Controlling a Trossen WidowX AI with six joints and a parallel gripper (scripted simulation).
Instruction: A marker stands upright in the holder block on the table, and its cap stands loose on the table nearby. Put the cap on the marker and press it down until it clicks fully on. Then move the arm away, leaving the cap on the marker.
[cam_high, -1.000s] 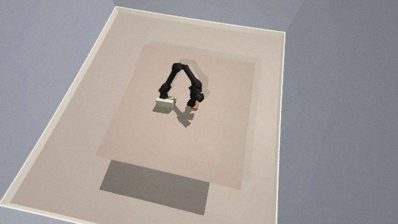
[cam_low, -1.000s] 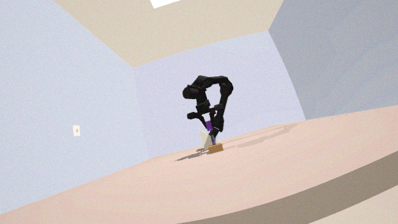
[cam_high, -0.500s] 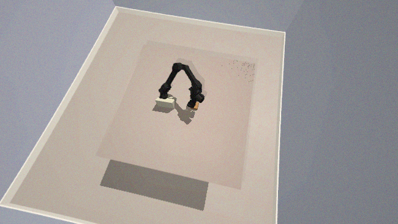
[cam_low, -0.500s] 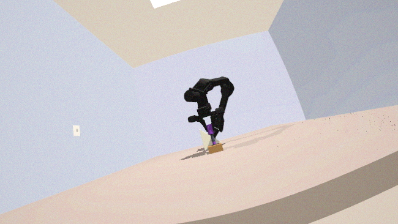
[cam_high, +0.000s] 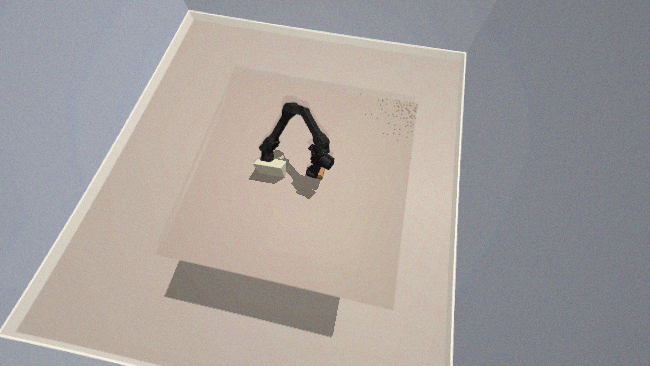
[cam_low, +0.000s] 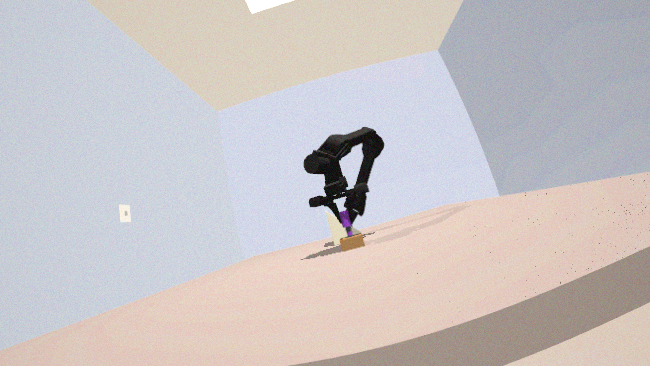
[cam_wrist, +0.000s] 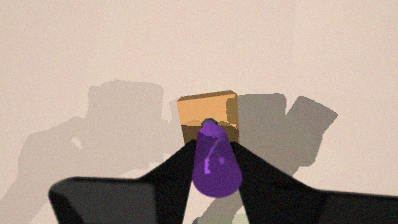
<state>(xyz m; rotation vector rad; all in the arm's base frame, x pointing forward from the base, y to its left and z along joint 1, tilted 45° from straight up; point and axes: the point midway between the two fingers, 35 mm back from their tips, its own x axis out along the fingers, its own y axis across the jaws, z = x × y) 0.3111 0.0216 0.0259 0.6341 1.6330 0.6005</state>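
The holder block is 60 mm below my gripper tip. From my gripper tip the other things lie so: purple cap: 10 mm above.
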